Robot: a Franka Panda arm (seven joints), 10 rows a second.
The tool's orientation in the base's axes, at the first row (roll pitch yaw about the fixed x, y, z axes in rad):
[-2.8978, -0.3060, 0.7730]
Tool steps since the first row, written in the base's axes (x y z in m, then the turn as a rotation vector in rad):
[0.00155, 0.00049, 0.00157, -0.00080, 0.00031, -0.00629]
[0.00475, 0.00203, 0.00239, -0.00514, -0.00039, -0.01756]
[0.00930, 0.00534, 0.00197, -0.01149, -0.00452, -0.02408]
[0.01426, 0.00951, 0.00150, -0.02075, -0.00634, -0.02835]
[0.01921, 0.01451, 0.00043, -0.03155, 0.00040, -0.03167]
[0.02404, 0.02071, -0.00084, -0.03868, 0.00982, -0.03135]
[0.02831, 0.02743, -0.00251, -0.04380, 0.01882, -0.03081]
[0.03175, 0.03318, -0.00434, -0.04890, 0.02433, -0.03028]
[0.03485, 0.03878, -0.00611, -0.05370, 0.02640, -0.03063]
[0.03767, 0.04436, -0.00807, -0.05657, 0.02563, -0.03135]
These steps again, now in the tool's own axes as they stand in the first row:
[0.00186, 0.00045, -0.00121, -0.00223, 0.00066, 0.00590]
[0.00531, 0.00161, -0.00125, -0.00906, 0.00054, 0.01589]
[0.01050, 0.00289, 0.00057, -0.01811, 0.00007, 0.02011]
[0.01652, 0.00394, 0.00278, -0.02693, -0.00453, 0.02300]
[0.02290, 0.00458, 0.00585, -0.03081, -0.01599, 0.02817]
[0.02995, 0.00440, 0.00956, -0.02931, -0.02733, 0.03114]
[0.03683, 0.00357, 0.01381, -0.02665, -0.03699, 0.03382]
[0.04246, 0.00280, 0.01781, -0.02630, -0.04438, 0.03520]
[0.04777, 0.00187, 0.02169, -0.02830, -0.04913, 0.03611]
[0.05282, 0.00078, 0.02572, -0.03099, -0.05057, 0.03637]

